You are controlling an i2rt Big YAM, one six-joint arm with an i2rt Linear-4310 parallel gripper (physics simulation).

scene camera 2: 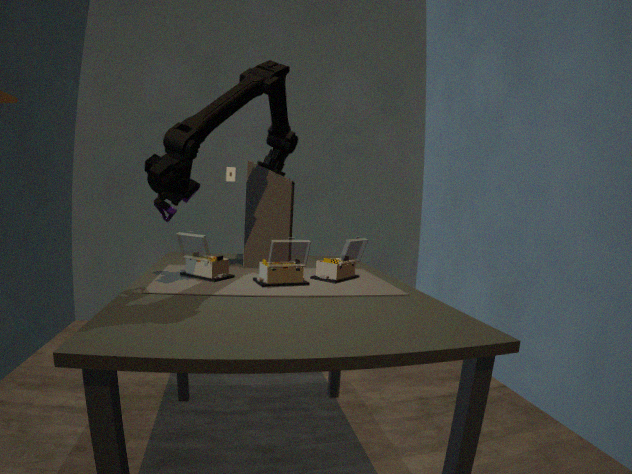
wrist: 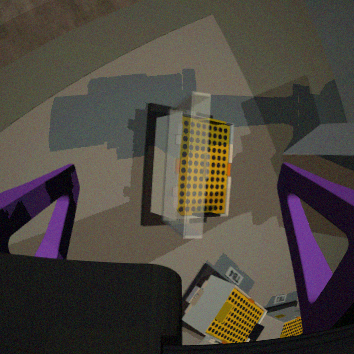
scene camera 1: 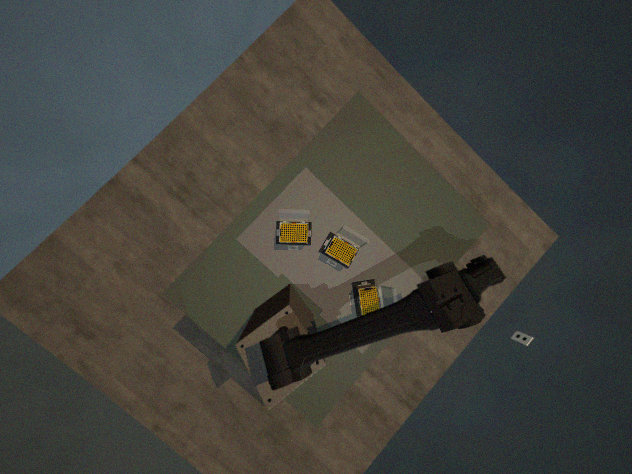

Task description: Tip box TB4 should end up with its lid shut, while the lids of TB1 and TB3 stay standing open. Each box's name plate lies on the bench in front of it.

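Places are measured from the arm's base along level axes (x ahead, y left, z up), in centimetres.
Pixels of known places: gripper, fingertip midpoint: [scene camera 2: 175, 211] [wrist: 177, 174]; arm's base, origin of the base link: [scene camera 2: 270, 170] [scene camera 1: 286, 352].
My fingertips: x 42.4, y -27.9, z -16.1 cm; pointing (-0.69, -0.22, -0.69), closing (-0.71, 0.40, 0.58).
For each thing: its top centre in the pictures, then the offset to it from my fingertips. Level surfaces: height alone.
- TB4, middle of its top: [wrist: 245, 324] [scene camera 2: 281, 259] [scene camera 1: 342, 251] dx -7.5, dy +32.6, dz -14.4 cm
- TB1, middle of its top: [wrist: 297, 336] [scene camera 2: 336, 257] [scene camera 1: 293, 232] dx -17.6, dy +52.3, dz -14.4 cm
- pale mat, its level: dz -21.9 cm
- greenish bench, its level: dz -22.2 cm
TB4 [scene camera 1: 341, 250] [scene camera 2: 281, 273] [wrist: 237, 316] is the middle box, a pale case with a yellow grid. Its clear lid [scene camera 1: 353, 235] [scene camera 2: 288, 251] stands open. Its name plate [wrist: 234, 274] lies in front. TB1 [scene camera 1: 293, 233] [scene camera 2: 334, 269] [wrist: 292, 327] has its lid [scene camera 1: 294, 214] [scene camera 2: 354, 249] open; its plate [wrist: 280, 299] reads TB1. The third box, by elimination TB3 [scene camera 1: 368, 299] [scene camera 2: 207, 267] [wrist: 204, 167], has its lid [scene camera 1: 389, 294] [scene camera 2: 193, 244] open; I cannot read its plate. My gripper [scene camera 2: 177, 208] [wrist: 177, 174] is open and empty, high above TB3's side of the bench.
The boxes stand on a pale mat [scene camera 1: 306, 186] [scene camera 2: 357, 288] on the greenish bench [scene camera 1: 367, 132] [scene camera 2: 285, 326]. The arm's pedestal [scene camera 1: 270, 311] [scene camera 2: 268, 219] stands behind them. In scene camera 1 the forearm [scene camera 1: 357, 331] passes over part of TB3 and hides the gripper's fingers.
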